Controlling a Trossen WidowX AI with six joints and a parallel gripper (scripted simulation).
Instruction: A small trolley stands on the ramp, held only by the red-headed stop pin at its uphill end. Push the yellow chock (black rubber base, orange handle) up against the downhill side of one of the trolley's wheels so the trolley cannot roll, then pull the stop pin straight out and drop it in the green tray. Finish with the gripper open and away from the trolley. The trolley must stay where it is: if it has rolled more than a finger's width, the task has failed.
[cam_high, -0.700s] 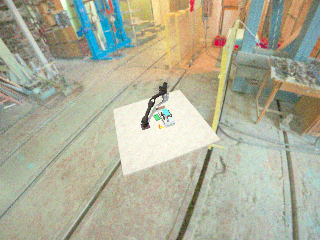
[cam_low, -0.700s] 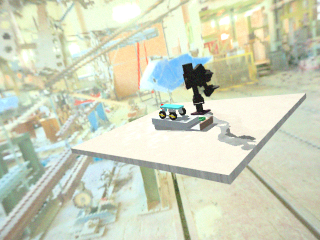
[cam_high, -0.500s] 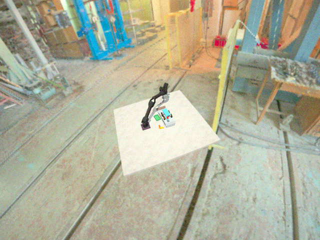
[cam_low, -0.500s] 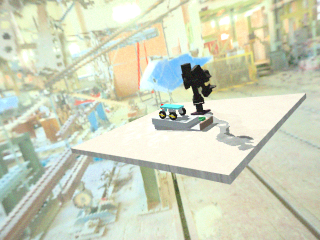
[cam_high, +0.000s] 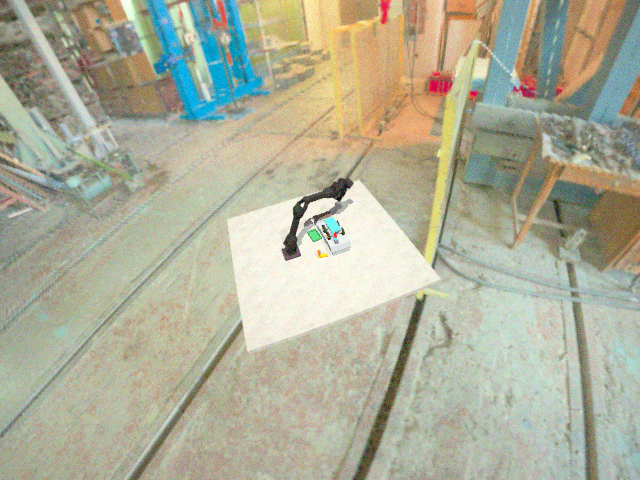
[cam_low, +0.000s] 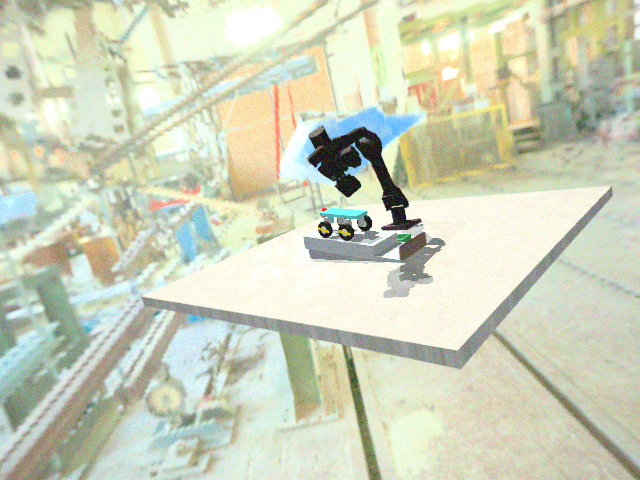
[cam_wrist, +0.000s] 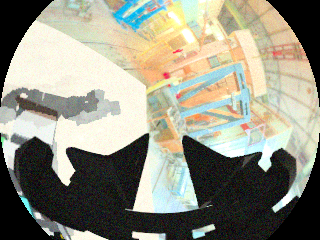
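My gripper tip is 260 mm past the red-headed stop pin, 280 mm to the left of it and 160 mm above it. Also, from my gripper tip: trolley: 230 mm behind, 170 mm to the right, 170 mm below; then brown block: 200 mm behind, 90 mm to the left, 260 mm below; then grey ramp: 230 mm behind, 170 mm to the right, 240 mm below.
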